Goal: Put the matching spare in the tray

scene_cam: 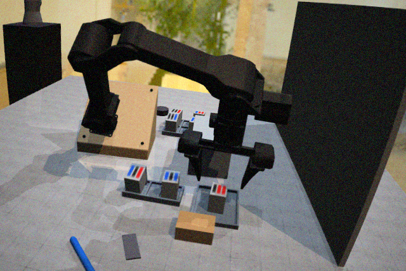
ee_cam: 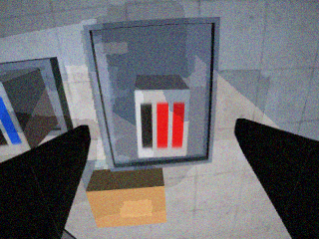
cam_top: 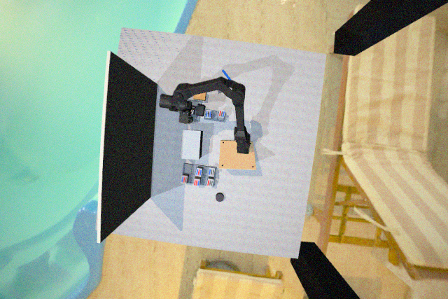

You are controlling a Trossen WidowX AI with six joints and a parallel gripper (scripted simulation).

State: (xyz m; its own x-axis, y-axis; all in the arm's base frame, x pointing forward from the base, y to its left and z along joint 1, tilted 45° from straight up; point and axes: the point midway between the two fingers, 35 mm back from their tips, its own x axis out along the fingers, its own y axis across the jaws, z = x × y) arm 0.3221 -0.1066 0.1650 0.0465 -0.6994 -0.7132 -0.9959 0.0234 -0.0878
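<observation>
The dark grey tray lies 5 cm below my gripper tip. Round my gripper tip: rack: 14 cm behind, 1 cm to the left, 5 cm below; orange block: 4 cm behind, 9 cm to the right, 4 cm below; grey cube: 3 cm behind, 20 cm to the left, 1 cm below.
</observation>
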